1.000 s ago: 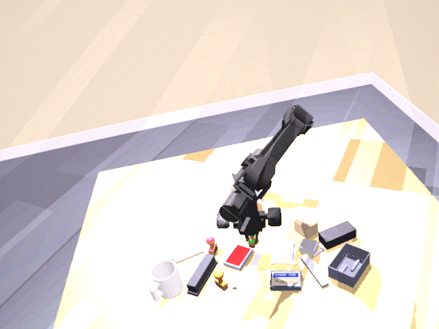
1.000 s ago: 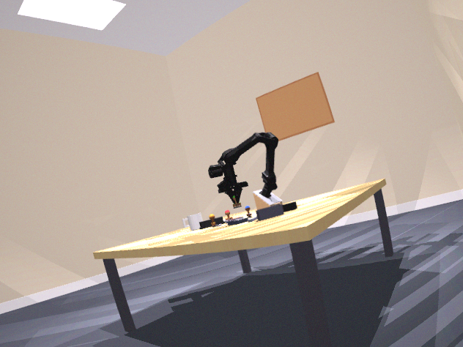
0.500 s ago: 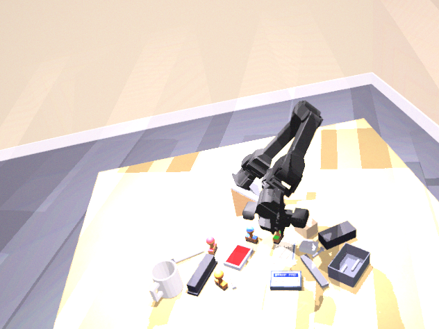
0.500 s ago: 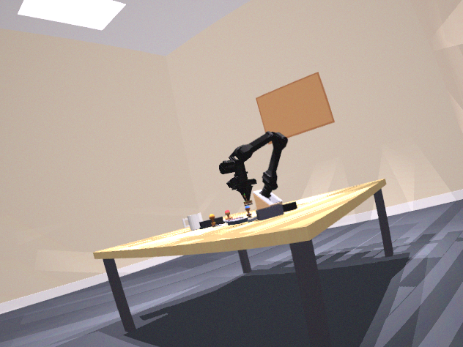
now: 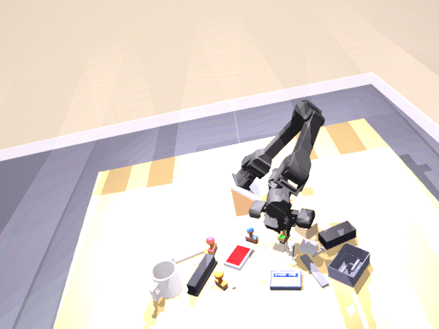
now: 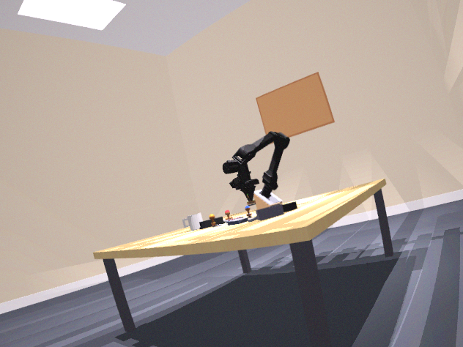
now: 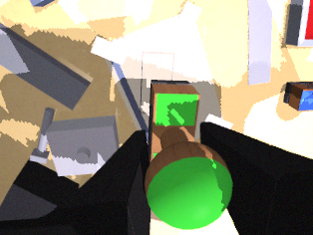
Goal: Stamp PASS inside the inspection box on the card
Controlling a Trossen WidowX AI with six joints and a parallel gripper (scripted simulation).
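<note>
My gripper tip is now 1 cm past the card and 9 cm above it. Also, from my gripper tip: blue-labelled pad tin (10 cm ahead, 4 cm to the right, 8 cm below); green-knobbed stamp (right at my gripper tip); cardboard box (7 cm behind, 10 cm to the left, 7 cm below).
</note>
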